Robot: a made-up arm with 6 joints. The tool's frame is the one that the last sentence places. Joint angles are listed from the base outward.
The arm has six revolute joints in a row. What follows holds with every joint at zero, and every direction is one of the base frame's.
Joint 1 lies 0.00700 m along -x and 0.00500 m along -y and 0.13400 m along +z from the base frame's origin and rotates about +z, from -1.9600 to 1.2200 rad.
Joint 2 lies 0.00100 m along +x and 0.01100 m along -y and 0.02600 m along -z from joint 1 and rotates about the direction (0.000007, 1, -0.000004), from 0.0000 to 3.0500 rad.
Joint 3 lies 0.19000 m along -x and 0.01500 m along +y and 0.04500 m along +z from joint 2 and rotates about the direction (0.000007, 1, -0.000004), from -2.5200 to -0.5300 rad.
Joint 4 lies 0.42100 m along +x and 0.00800 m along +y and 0.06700 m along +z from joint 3 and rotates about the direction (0.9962, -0.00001, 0.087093), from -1.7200 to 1.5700 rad.
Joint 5 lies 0.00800 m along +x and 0.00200 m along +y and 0.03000 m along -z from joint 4 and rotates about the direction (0.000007, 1, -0.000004), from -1.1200 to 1.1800 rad.
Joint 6 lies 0.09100 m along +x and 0.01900 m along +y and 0.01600 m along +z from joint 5 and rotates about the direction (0.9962, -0.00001, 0.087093), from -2.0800 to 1.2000 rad.
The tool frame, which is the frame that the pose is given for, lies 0.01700 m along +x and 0.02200 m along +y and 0.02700 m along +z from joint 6; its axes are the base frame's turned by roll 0.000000, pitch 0.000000 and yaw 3.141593 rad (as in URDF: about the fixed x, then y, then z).
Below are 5 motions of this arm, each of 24 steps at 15 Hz.
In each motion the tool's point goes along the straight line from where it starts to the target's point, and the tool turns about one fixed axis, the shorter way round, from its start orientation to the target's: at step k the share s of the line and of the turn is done. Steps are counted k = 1, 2, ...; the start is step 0. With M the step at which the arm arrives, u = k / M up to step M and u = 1 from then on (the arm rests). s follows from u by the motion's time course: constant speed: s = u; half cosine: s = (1 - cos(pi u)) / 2; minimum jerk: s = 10 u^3 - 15 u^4 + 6 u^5.
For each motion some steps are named. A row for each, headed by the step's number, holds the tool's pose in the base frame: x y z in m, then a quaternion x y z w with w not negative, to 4 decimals.
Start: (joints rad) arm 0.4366 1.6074 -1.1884 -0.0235 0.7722 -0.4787
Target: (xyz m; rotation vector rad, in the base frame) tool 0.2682 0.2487 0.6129 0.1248 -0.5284 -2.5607
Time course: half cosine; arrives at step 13
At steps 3, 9, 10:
3: 0.4229 0.2712 0.1331 -0.4241 -0.3194 -0.7978 0.2856
9: 0.3064 0.2543 0.4944 -0.0739 -0.2320 -0.9309 0.2724
10: 0.2904 0.2519 0.5439 -0.0238 -0.2169 -0.9386 0.2673

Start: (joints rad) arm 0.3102 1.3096 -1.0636 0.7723 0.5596 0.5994
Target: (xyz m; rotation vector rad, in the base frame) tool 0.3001 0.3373 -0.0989 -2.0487 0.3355 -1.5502
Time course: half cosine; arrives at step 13
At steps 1, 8, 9, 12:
1: 0.4808 0.2251 0.2202 -0.4598 0.5404 -0.6954 0.1136
8: 0.3593 0.3006 0.0056 -0.6845 0.2717 -0.6372 0.2272
9: 0.3397 0.3127 -0.0290 -0.7124 0.2238 -0.6191 0.2429
12: 0.3028 0.3356 -0.0942 -0.7580 0.1314 -0.5790 0.2700

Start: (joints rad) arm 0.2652 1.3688 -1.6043 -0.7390 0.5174 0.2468
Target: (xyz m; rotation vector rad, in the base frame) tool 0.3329 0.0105 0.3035 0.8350 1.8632 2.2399
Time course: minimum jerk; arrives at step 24
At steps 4, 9, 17, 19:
4: 0.5026 0.1340 0.4399 0.0928 0.2347 0.9668 0.0392
9: 0.4604 0.1033 0.4060 0.1419 0.3378 0.9294 0.0442
17: 0.3597 0.0300 0.3250 0.2496 0.5614 0.7872 0.0536
19: 0.3443 0.0188 0.3126 0.2645 0.5920 0.7593 0.0546

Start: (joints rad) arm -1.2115 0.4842 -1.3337 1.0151 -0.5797 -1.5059
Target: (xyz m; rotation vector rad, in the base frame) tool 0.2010 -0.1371 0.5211 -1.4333 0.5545 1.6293
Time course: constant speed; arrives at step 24
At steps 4, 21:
4: 0.0734 -0.1011 0.6800 -0.3861 0.3084 0.5058 0.7071
21: 0.1819 -0.1317 0.5449 -0.5521 0.2380 0.6378 0.4814

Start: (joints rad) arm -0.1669 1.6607 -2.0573 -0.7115 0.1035 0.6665
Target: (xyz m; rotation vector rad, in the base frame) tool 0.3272 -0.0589 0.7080 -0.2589 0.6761 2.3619
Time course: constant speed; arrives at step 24
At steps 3, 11, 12, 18, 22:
3: 0.5040 -0.0654 0.5786 -0.1496 0.0552 0.9761 0.1474
11: 0.4367 -0.0629 0.6279 -0.1316 0.1341 0.9575 0.2190
12: 0.4282 -0.0626 0.6340 -0.1292 0.1438 0.9543 0.2277
18: 0.3777 -0.0608 0.6710 -0.1145 0.2018 0.9317 0.2795
22: 0.3440 -0.0595 0.6957 -0.1042 0.2397 0.9131 0.3130

